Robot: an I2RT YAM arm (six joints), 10 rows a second.
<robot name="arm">
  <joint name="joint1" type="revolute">
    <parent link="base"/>
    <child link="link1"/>
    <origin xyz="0 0 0.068"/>
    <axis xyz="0 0 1"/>
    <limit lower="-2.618" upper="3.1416"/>
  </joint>
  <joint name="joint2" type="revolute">
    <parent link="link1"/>
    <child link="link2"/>
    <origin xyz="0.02 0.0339 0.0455"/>
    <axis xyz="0 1 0"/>
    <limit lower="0" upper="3.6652"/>
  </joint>
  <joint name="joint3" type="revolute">
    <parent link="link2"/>
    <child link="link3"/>
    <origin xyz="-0.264 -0.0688 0"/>
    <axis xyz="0 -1 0"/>
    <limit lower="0" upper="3.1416"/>
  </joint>
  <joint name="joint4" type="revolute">
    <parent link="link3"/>
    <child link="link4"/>
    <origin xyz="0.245 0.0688 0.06"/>
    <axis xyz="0 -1 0"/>
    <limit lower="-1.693" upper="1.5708"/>
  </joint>
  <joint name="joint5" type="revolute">
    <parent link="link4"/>
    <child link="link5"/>
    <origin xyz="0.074 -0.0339 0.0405"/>
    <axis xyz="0 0 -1"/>
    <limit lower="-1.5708" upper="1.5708"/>
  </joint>
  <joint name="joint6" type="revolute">
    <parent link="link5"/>
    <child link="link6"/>
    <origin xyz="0.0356 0 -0.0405"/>
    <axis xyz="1 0 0"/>
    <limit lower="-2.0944" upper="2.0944"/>
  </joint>
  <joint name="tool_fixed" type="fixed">
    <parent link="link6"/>
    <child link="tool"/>
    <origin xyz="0 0 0" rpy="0 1.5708 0"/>
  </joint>
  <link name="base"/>
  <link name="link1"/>
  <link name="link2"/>
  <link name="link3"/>
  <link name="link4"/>
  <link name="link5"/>
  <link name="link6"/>
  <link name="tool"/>
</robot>
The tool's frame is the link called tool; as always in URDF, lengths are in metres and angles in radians.
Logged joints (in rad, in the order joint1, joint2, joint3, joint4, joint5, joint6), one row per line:
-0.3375, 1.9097, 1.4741, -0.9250, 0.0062, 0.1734
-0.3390, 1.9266, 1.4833, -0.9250, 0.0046, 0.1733
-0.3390, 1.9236, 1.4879, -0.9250, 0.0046, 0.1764
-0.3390, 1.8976, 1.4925, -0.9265, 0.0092, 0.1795
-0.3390, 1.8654, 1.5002, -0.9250, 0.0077, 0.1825
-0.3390, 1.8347, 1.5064, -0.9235, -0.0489, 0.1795
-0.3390, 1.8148, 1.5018, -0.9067, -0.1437, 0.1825
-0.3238, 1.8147, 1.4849, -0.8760, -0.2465, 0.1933
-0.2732, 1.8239, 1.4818, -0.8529, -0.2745, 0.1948
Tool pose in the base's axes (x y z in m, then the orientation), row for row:
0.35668, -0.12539, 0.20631, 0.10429, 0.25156, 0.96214, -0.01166
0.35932, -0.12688, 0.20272, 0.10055, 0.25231, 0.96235, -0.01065
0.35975, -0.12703, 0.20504, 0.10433, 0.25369, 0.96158, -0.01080
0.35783, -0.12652, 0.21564, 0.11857, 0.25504, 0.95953, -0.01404
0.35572, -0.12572, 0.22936, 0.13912, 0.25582, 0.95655, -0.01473
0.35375, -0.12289, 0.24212, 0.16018, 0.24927, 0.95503, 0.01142
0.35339, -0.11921, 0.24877, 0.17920, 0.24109, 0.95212, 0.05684
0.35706, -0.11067, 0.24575, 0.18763, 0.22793, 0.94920, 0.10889
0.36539, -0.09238, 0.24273, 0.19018, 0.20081, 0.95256, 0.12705
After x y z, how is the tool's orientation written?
As a quaternion, w x y z.
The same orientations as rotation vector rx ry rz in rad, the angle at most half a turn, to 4 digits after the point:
0.7418, 2.8371, -0.0344
0.7456, 2.8439, -0.0315
0.7480, 2.8354, -0.0318
0.7459, 2.8062, -0.0411
0.7395, 2.7650, -0.0426
0.7121, 2.7283, 0.0326
0.6816, 2.6917, 0.1607
0.6414, 2.6711, 0.3064
0.5643, 2.6769, 0.3570

